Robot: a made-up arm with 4 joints. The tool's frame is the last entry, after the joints. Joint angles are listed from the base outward. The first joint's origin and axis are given. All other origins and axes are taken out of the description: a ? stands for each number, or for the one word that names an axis. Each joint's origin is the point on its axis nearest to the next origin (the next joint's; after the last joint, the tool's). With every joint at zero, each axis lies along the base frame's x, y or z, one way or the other. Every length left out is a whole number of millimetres.
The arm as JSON. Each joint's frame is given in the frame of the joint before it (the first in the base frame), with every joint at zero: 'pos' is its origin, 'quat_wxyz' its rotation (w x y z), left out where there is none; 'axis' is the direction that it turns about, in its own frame. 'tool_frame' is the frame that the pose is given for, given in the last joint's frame.
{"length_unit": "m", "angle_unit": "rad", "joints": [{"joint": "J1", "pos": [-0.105, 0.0, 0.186], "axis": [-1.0, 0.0, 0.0]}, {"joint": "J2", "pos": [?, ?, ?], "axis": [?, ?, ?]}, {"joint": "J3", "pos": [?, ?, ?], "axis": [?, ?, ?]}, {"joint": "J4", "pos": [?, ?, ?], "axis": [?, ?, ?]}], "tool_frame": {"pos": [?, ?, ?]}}
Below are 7 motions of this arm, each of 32 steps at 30 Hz.
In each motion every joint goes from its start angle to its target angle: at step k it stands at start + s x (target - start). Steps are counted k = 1, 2, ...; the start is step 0. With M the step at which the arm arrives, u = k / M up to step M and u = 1 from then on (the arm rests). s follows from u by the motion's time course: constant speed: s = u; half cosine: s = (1 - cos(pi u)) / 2; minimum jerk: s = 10 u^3 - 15 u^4 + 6 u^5.
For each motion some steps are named. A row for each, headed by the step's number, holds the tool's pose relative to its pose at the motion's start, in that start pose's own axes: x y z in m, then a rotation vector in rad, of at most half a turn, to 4 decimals.
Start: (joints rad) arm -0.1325 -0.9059 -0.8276 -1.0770
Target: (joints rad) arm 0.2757 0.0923 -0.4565 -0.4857
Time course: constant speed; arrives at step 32
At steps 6, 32:
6: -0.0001 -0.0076 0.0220 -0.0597 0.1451 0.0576
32: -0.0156 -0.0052 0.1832 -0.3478 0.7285 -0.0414

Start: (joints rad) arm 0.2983 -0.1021 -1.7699 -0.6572
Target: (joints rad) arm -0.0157 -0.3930 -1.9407 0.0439
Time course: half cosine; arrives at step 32
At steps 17, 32:
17: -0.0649 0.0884 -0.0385 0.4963 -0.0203 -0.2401
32: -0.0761 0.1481 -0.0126 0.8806 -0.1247 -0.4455

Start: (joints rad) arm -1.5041 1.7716 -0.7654 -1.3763
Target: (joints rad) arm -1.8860 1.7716 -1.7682 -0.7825
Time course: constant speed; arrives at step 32
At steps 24, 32:
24: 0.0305 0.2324 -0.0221 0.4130 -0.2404 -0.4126
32: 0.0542 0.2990 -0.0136 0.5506 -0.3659 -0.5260

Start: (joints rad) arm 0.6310 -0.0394 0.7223 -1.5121
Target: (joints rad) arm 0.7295 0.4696 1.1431 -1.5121
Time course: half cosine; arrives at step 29
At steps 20, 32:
20: -0.0900 0.0568 0.0174 0.2605 0.3293 0.2929
32: -0.1157 0.0753 0.0297 0.3529 0.4058 0.3669

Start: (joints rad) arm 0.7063 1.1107 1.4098 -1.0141
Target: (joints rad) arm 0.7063 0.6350 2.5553 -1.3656
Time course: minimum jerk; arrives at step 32
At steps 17, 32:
17: 0.0062 -0.1021 0.0589 -0.4564 0.3217 0.5546
32: 0.0453 -0.1440 0.1152 -0.7719 0.6154 0.9858

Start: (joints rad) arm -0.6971 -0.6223 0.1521 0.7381
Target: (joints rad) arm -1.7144 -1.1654 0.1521 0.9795
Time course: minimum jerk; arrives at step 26
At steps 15, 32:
15: -0.0130 -0.0798 -0.1508 0.5526 -0.0293 0.6209
32: -0.0012 -0.1050 -0.2518 0.7829 -0.0808 1.0045

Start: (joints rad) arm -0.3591 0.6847 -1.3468 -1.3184
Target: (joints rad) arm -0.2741 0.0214 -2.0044 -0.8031
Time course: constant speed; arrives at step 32
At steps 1, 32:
1: 0.0021 0.0088 -0.0029 0.0359 -0.0119 -0.0198
32: 0.1464 0.2554 0.0945 1.1760 -0.3475 -0.5963

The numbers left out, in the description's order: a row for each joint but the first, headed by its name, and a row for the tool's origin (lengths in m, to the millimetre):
J2: xyz 0.0 -0.349 0.332, axis 0.0 0.0 -1.0
J3: xyz -0.02 0.01 0.0, axis 0.0 1.0 0.0
J4: xyz 0.035 0.0 -0.004, axis 1.0 0.0 0.0
tool: xyz 0.0 -0.113 -0.287

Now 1 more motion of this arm.
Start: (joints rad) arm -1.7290 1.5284 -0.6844 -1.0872
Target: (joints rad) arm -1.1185 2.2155 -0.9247 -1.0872
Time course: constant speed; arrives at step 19
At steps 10, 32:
10: -0.1245 -0.1749 0.1067 -0.2119 0.0537 -0.5309
32: -0.2881 -0.2539 0.1981 -0.3565 0.1503 -1.0106

